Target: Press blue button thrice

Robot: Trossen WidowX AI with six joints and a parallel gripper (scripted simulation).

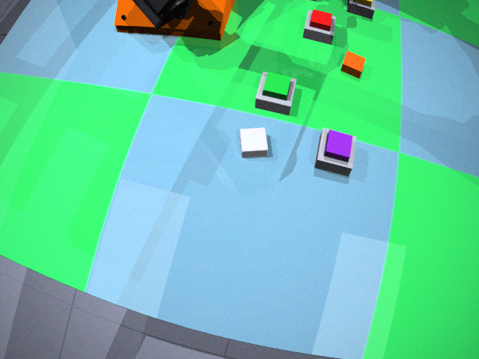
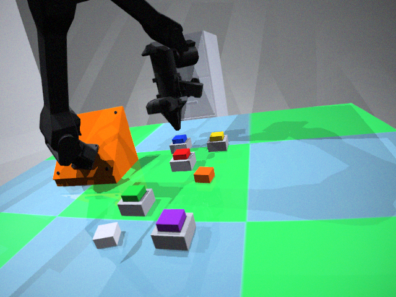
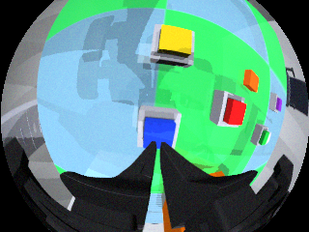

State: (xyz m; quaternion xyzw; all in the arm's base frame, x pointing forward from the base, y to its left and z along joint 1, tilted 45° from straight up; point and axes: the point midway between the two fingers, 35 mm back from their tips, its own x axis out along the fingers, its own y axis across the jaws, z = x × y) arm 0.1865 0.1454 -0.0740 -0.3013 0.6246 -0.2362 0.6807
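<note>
Now: gripper tip 3 cm above the blue button. Round my gripper tip: red button: 10 cm to the right, 4 cm ahead, 3 cm below; yellow button: 10 cm ahead, 3 cm below; orange block: 16 cm to the right, 11 cm ahead, 5 cm below.
</note>
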